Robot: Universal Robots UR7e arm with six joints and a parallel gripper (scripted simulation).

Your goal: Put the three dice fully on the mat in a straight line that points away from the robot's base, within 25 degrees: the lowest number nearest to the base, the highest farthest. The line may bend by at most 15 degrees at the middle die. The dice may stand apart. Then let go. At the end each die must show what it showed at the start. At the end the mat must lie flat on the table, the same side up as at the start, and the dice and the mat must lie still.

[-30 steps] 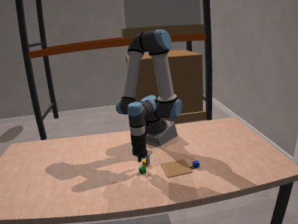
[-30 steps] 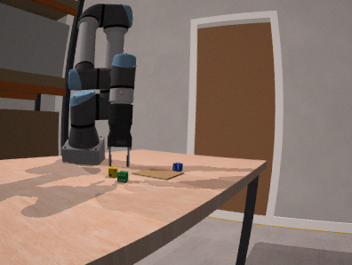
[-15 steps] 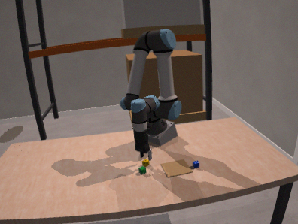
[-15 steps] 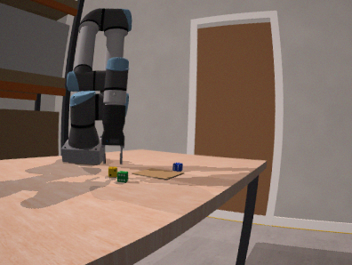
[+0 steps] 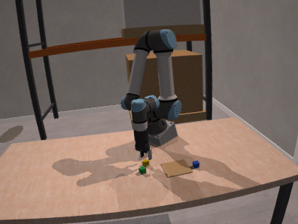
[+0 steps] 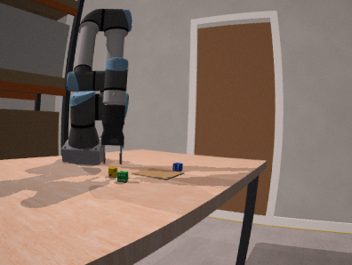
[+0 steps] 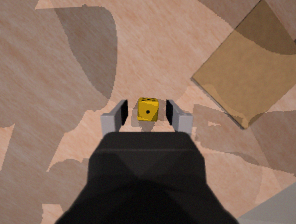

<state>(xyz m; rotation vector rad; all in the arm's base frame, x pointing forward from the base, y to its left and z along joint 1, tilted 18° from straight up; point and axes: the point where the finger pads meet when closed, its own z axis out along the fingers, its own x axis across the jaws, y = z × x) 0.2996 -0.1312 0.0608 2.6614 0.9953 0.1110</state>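
The yellow die lies 40 mm below my hand, 10 mm to the right of it and 10 mm ahead of it. From my hand the other things lie so: tan mat (140 mm to the left, 100 mm ahead, 60 mm below); then green die (80 mm ahead, 40 mm to the right, 40 mm below); then blue die (250 mm to the left, 120 mm ahead, 40 mm below).
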